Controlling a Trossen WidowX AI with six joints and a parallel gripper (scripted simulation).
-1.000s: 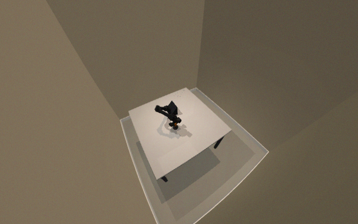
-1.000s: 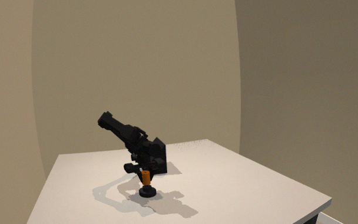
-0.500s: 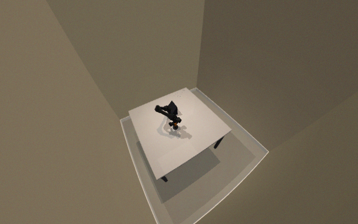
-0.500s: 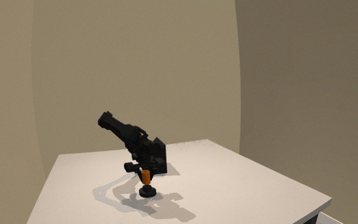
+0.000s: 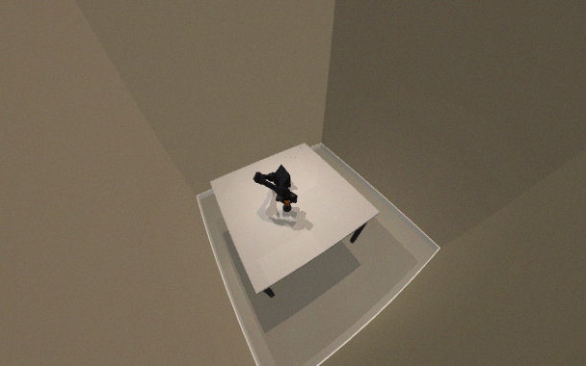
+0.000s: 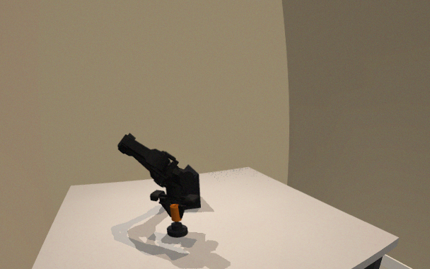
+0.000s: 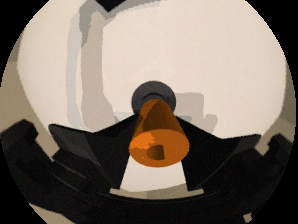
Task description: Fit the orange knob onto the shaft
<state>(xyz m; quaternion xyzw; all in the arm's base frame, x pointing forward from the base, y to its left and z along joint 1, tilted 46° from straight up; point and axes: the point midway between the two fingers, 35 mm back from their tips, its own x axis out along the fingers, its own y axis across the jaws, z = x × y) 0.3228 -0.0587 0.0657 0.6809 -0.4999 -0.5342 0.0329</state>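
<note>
My gripper tip is 2 cm below the orange knob. Also, from my gripper tip: dark round pedestal: 4 cm below.
</note>
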